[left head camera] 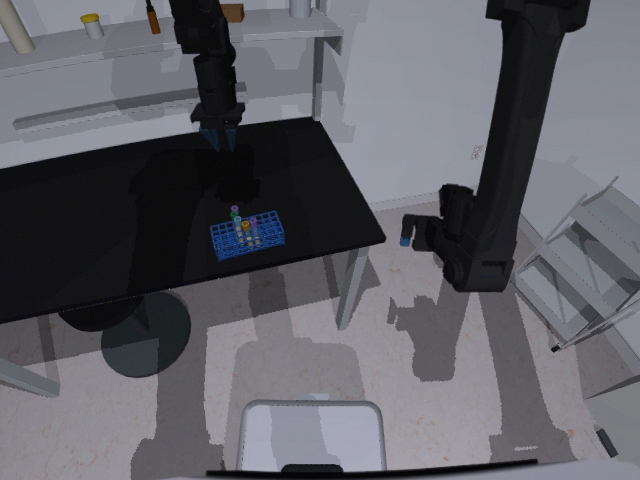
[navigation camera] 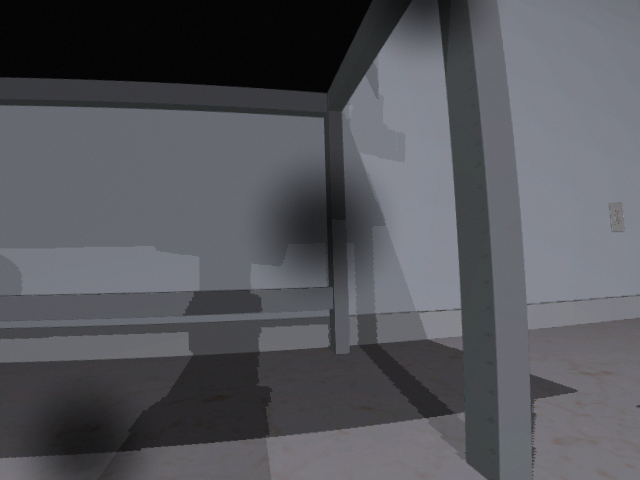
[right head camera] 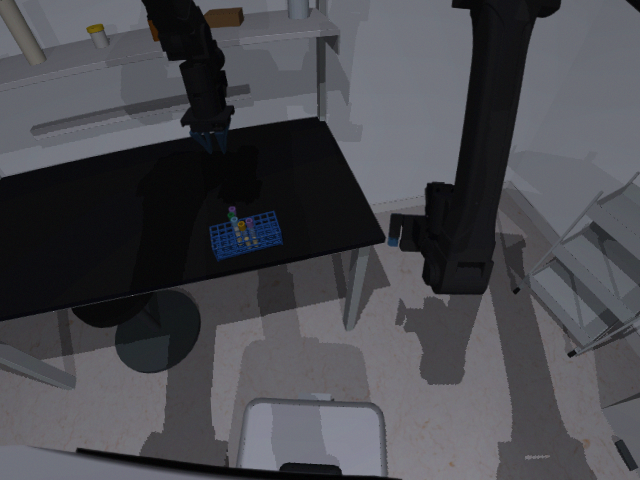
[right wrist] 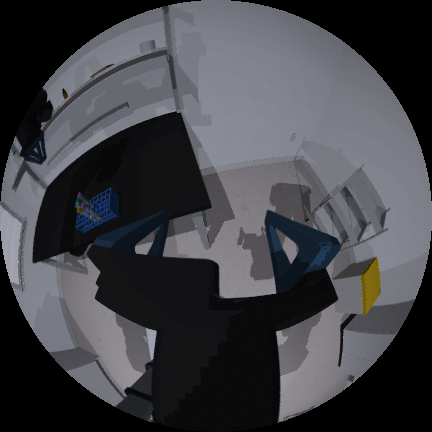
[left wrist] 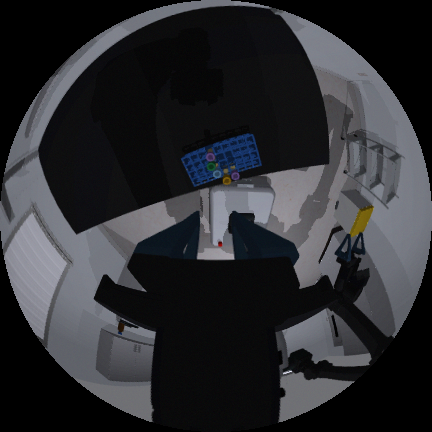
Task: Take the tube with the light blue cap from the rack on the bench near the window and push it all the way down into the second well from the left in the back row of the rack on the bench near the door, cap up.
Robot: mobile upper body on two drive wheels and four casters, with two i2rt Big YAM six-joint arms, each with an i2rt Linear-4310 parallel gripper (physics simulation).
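Frame: origin at the left arm's base, x ahead, y left, z up, level; centimetres.
Where they show: left gripper, fingertip midpoint: (left head camera: 225,150) (right head camera: 218,152) (right wrist: 43,160) (left wrist: 215,216); right gripper, fingertip midpoint: (left head camera: 423,220) (right wrist: 216,215) (left wrist: 355,232); right arm's base at its link origin: (left wrist: 302,363).
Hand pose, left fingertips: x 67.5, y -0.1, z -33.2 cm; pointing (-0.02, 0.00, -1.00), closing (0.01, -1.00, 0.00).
Note:
Things, the pixels of their top centre, and the offset from my left fingertips. "spot": a spot on its surface instead. Level surfaces: height alone.
- tube with the light blue cap, top centre: (left wrist: 215,173) (left head camera: 236,218) (right head camera: 233,219) dx -2.9, dy -0.1, dz -19.6 cm
- blue wire rack at its top centre: (left wrist: 221,159) (left head camera: 246,229) (right head camera: 244,229) (right wrist: 90,207) dx -1.1, dy -1.6, dz -25.8 cm
- wall shelf at its surface level: dz +14.2 cm
- bench at its surface level: dz -31.5 cm
- step ladder at a spot on its surface: (left head camera: 584,268) (left wrist: 372,163) spot: dx +16.5, dy -157.1, dz -68.0 cm
- yellow-faced box at its top centre: (right wrist: 372,285) (left wrist: 361,222) dx -54.3, dy -180.0, dz -62.7 cm
The tube with the light blue cap (left head camera: 237,220) (right head camera: 234,220) (left wrist: 217,174) stands cap up in a blue wire rack (left head camera: 283,238) (right head camera: 280,238) (right wrist: 114,202) on a black bench. Tubes with purple, green and orange caps stand close around it. My left gripper (left head camera: 224,149) (right head camera: 217,151) (left wrist: 215,216) is empty, its fingers a narrow gap apart, above the bench and behind the rack in the head views. My right gripper (right wrist: 216,215) (left wrist: 355,232) is wide open and empty, right of the bench. A second rack does not show in these views.
A wall shelf (left head camera: 124,47) (right head camera: 124,51) with bottles and a box runs behind the bench (left head camera: 330,217) (right head camera: 330,217). A round-based stool (left head camera: 170,335) is partly under the bench. A step ladder (left head camera: 584,268) (left wrist: 372,165) stands at the right. A yellow-faced box (right wrist: 371,286) is near it.

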